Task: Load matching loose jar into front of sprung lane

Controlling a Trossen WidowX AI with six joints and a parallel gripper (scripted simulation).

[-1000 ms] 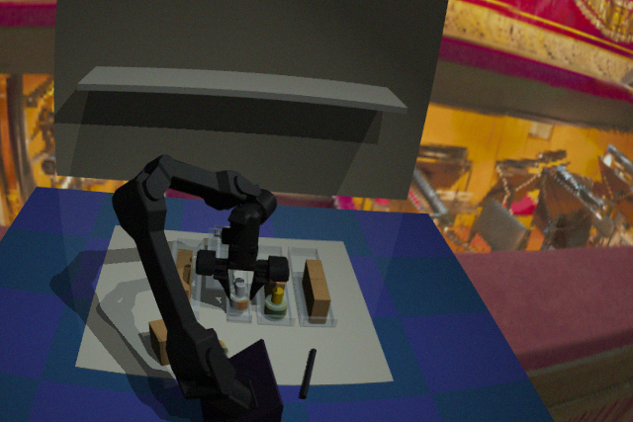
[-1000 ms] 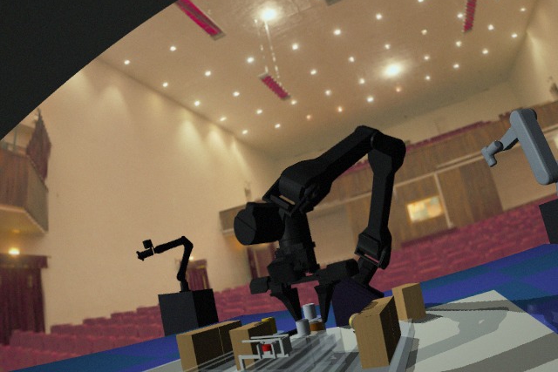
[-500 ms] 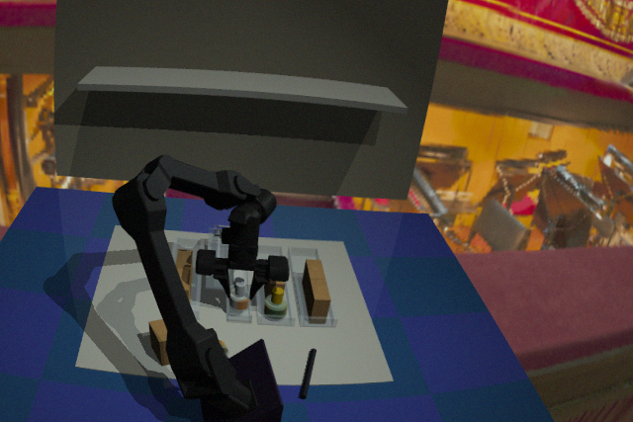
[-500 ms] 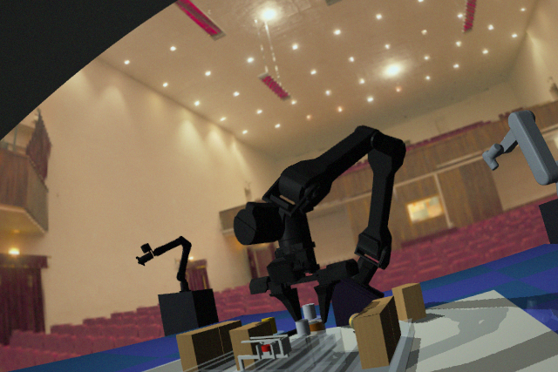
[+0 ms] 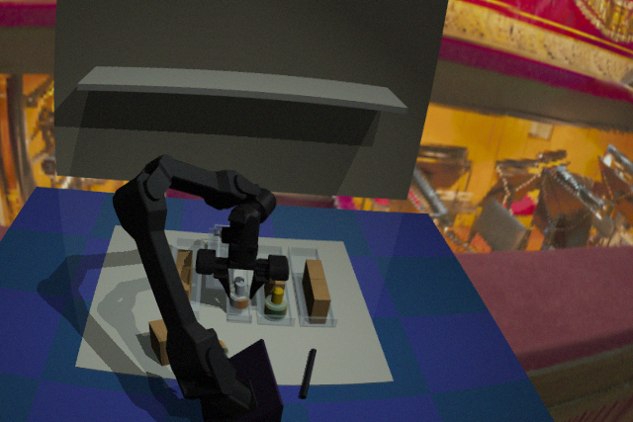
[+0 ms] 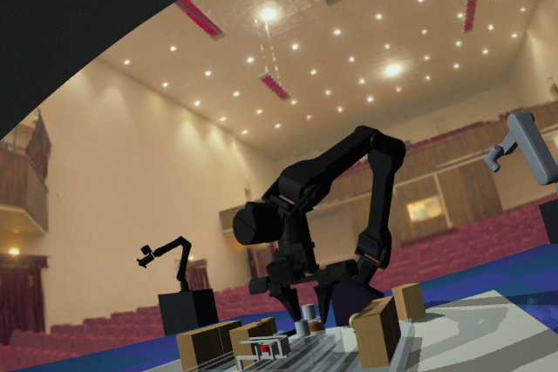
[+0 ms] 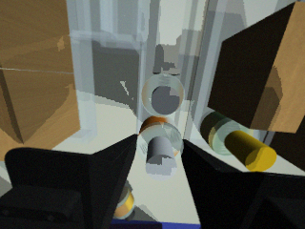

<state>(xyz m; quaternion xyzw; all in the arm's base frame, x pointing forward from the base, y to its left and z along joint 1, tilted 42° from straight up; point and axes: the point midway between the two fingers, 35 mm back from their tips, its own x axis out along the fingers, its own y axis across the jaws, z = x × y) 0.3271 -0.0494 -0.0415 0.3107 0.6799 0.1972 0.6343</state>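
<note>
The white mat lies 6 cm ahead of my gripper tip, 1 cm to the left of it and 5 cm below it. Also, from my gripper tip: box (12 cm behind, 17 cm to the left, 2 cm below); then black rod (20 cm behind, 10 cm to the right, 4 cm below); then red part (23 cm ahead, 2 cm above).
</note>
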